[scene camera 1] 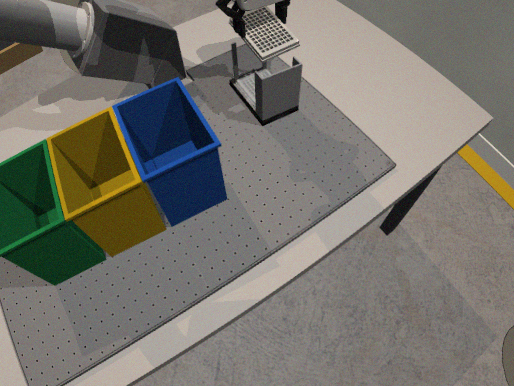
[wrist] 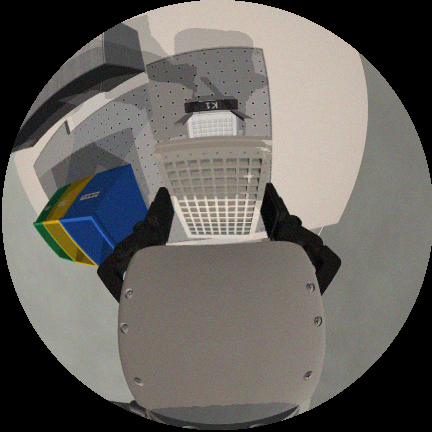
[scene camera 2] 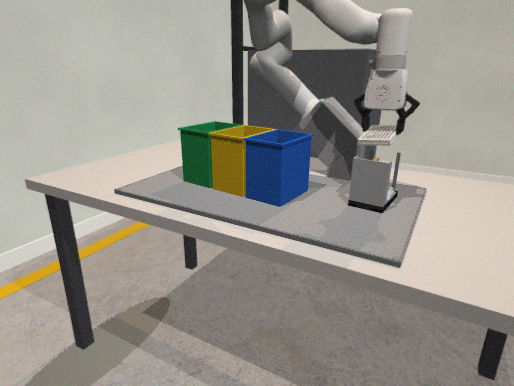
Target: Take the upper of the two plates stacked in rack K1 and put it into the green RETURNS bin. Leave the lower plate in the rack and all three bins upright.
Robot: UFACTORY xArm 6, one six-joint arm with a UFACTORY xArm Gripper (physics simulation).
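Places are measured from the arm's base along level axes (x down, y left, z ahead), in centimetres.
Pixels of known places: gripper, between the fingertips: [scene camera 1: 261,27] [wrist: 215,196] [scene camera 2: 381,132]; arm's base, origin of its link: [scene camera 1: 81,30] [scene camera 2: 312,113].
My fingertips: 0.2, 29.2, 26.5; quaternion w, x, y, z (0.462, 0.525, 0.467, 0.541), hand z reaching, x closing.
Observation:
For each thing: its middle in the pictures, then the offset to it from my fingertips, as dx, dy, dz. Level surfaces: height alone.
- upper plate, middle of its body: [wrist: 216,200] [scene camera 1: 263,31] [scene camera 2: 380,134] +0.5, -0.1, +0.9
- rack K1, middle of its body: [wrist: 214,146] [scene camera 1: 262,75] [scene camera 2: 376,178] +13.2, +0.3, -0.1
- lower plate, middle of its body: [wrist: 213,144] [scene camera 1: 265,91] +17.4, +0.2, +0.9
- green bin, middle of its body: [scene camera 1: 47,217] [scene camera 2: 212,153] [wrist: 61,222] +11.2, -52.7, +5.4
- yellow bin, middle of its body: [scene camera 1: 108,186] [wrist: 79,220] [scene camera 2: 243,159] +11.2, -39.7, +7.0
- blue bin, middle of its body: [scene camera 1: 173,154] [wrist: 109,217] [scene camera 2: 278,165] +11.2, -26.6, +8.6
- perforated grey board, height of its surface: dx +20.1
My gripper [scene camera 1: 261,25] [scene camera 2: 383,128] [wrist: 215,196] is shut on the upper plate [scene camera 1: 272,39] [scene camera 2: 377,136] [wrist: 217,175], a pale plate with a grid of wells. It holds the plate roughly level above rack K1 [scene camera 1: 279,92] [scene camera 2: 369,180] [wrist: 211,105], clear of its posts. The lower plate [scene camera 1: 245,84] [wrist: 212,124] sits in the rack, partly hidden. The green bin [scene camera 1: 55,252] [scene camera 2: 196,157] [wrist: 46,210] stands upright at the far end of the bin row from the rack. Its inside looks empty in scene camera 1.
The yellow bin [scene camera 1: 120,220] [scene camera 2: 229,162] and the blue bin [scene camera 1: 192,180] [scene camera 2: 280,167] [wrist: 112,195] stand upright between the green bin and the rack, blue nearest the rack. All stand on a perforated grey board [scene camera 1: 240,220] [scene camera 2: 320,222]. A dark grey block [scene camera 1: 135,45] stands behind.

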